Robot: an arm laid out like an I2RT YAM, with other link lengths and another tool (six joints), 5 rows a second.
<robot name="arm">
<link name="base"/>
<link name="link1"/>
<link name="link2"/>
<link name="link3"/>
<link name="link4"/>
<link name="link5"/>
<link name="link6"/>
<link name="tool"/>
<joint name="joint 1" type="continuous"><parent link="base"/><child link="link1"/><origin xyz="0 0 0.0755"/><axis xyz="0 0 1"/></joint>
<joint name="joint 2" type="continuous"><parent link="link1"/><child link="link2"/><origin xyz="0.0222 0.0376 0.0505" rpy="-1.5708 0 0"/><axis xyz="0 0 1"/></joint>
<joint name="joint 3" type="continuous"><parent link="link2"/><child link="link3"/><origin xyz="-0.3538 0 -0.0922" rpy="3.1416 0 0"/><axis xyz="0 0 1"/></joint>
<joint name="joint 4" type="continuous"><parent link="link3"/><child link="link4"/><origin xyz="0.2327 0.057 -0.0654"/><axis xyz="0 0 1"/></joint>
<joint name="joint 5" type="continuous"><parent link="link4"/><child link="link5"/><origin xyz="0.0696 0.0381 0.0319" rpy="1.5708 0 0"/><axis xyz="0 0 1"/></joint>
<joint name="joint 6" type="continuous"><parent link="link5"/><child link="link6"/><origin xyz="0.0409 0 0.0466" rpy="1.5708 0 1.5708"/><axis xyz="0 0 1"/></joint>
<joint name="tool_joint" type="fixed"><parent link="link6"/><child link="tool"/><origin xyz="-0.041 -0.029 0.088" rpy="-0.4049 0 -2.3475"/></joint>
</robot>
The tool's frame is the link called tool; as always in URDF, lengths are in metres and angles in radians. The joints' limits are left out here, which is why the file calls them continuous.
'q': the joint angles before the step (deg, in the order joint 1, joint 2, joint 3, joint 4, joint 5, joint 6). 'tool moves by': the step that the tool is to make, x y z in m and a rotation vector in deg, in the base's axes. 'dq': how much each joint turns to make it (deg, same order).
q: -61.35, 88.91, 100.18, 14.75, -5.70, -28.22
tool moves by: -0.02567, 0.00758, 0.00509, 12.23, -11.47, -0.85
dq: 0.02, -3.82, -1.87, -6.69, 7.22, 14.24
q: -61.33, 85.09, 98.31, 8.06, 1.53, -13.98
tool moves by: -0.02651, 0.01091, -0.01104, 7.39, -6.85, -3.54
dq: -0.02, -4.88, -5.35, -3.40, 6.50, 7.87
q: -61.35, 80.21, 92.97, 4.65, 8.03, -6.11
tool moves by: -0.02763, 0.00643, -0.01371, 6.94, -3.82, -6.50
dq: -0.04, -3.86, -2.51, -6.64, 7.95, 4.91
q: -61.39, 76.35, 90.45, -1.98, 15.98, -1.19
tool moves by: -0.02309, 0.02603, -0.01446, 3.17, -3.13, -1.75
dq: 0.04, -5.83, -5.39, -2.93, 2.57, 4.03
